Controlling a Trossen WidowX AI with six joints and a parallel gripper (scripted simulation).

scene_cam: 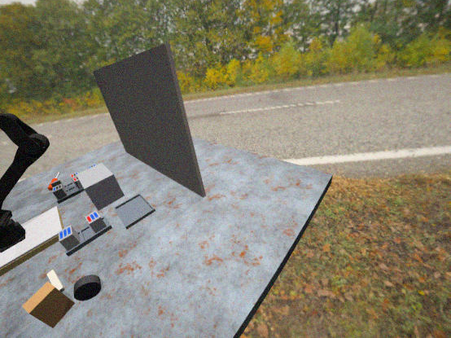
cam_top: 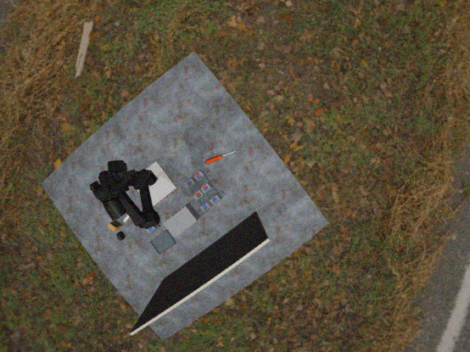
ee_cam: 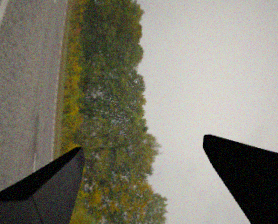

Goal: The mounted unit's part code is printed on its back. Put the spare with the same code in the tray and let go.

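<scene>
Right now the grey spare block is 250 mm ahead of my gripper tip, 20 mm to the left of it and 500 mm below it. The rest, counted from my gripper tip: grey mounted unit 210 mm ahead, 180 mm to the right, 490 mm below; then upright panel 440 mm ahead, 200 mm to the right, 320 mm below; then flat grey tray 240 mm ahead, 390 mm to the right, 540 mm below.
</scene>
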